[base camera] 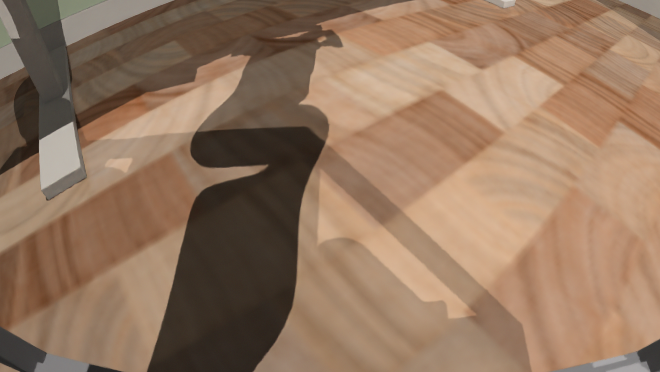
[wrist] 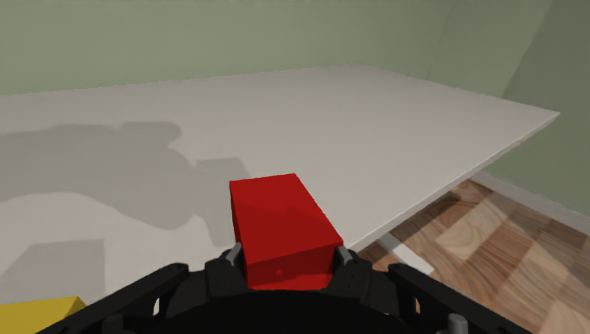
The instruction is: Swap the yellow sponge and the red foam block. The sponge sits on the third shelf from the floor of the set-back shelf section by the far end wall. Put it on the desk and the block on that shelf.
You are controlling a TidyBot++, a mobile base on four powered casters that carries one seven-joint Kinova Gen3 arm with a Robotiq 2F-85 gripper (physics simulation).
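Frame: origin at the arm's base, x ahead, y left, z up, level; metres.
Seen in the pictures: gripper, fingertip midpoint: (wrist: 289,256).
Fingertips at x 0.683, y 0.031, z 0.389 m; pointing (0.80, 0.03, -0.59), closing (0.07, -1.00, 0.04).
Pixels of each thing's top centre, then the offset from my fingertips to it. "*": a spot on its surface instead. Level surfaces: height alone.
- red foam block, middle of its top: (wrist: 276,202) dx +0.025, dy +0.012, dz +0.026 m
- white desk top, its level: dz -0.065 m
- yellow sponge, surface spot: (wrist: 37,314) * dx -0.039, dy +0.149, dz -0.020 m
- wooden floor, its level: dz -0.785 m
- white foot, surface spot: (base camera: 506,2) * dx +0.495, dy -0.558, dz -0.765 m
The red foam block (wrist: 282,220) is between the fingertips of my gripper (wrist: 289,256) in the wrist view, and the gripper is shut on it. The block is held above the white desk top (wrist: 350,125), near its front edge. The yellow sponge (wrist: 37,314) shows in part at the bottom left corner of the wrist view, to the left of my gripper and apart from the block; a shadow lies on the desk behind it. The gripper does not show in the base camera view, where its arm's shadow falls on the floor. The shelf does not show in either view.
In the base camera view a white desk foot (base camera: 62,160) stands on the wooden floor (base camera: 450,200) at the left, and the tip of another white foot (base camera: 506,2) shows at the top right. A green wall (wrist: 200,40) runs behind the desk, with another at its right end.
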